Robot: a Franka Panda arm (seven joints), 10 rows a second.
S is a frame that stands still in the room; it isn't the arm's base.
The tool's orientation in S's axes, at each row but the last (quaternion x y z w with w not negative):
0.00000, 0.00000, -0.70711, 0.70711
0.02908, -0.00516, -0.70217, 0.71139
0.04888, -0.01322, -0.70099, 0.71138
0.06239, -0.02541, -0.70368, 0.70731
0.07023, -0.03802, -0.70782, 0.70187
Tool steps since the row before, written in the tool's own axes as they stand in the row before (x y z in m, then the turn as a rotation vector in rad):
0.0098, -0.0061, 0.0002, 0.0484, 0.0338, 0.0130
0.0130, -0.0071, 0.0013, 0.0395, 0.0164, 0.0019
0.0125, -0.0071, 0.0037, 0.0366, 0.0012, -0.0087
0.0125, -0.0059, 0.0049, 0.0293, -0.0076, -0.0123
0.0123, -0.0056, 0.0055, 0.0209, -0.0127, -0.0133
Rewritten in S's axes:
-0.0061, -0.0098, 0.0002, 0.0338, -0.0484, 0.0130
-0.0070, -0.0131, 0.0005, 0.0168, -0.0393, 0.0014
-0.0072, -0.0128, 0.0024, 0.0026, -0.0361, -0.0104
-0.0064, -0.0128, 0.0035, -0.0058, -0.0286, -0.0147
-0.0064, -0.0125, 0.0040, -0.0106, -0.0201, -0.0160

